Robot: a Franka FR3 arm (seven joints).
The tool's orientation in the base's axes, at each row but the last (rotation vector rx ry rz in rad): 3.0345, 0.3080, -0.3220; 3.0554, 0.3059, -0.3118; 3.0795, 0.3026, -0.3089; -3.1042, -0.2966, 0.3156; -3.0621, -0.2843, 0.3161; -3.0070, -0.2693, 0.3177; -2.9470, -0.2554, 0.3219
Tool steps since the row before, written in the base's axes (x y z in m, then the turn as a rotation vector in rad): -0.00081, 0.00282, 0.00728, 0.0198, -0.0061, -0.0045; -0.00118, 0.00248, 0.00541, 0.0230, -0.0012, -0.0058; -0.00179, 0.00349, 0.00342, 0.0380, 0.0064, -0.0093; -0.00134, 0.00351, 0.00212, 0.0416, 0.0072, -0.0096; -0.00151, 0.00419, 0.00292, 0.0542, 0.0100, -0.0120; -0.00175, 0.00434, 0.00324, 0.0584, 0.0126, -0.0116; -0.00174, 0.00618, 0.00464, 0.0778, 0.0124, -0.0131
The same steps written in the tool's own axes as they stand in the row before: -0.00180, -0.00254, -0.00720, 0.0188, 0.0098, 0.0010; -0.00177, -0.00248, -0.00525, 0.0230, 0.0056, 0.0013; -0.00174, -0.00373, -0.00318, 0.0396, 0.0011, 0.0014; -0.00105, -0.00375, -0.00185, 0.0433, 0.0009, 0.0010; -0.00125, -0.00458, -0.00241, 0.0564, 0.0006, 0.0008; -0.00152, -0.00493, -0.00240, 0.0608, -0.0013, -0.0003; -0.00144, -0.00711, -0.00318, 0.0798, 0.0021, -0.0032
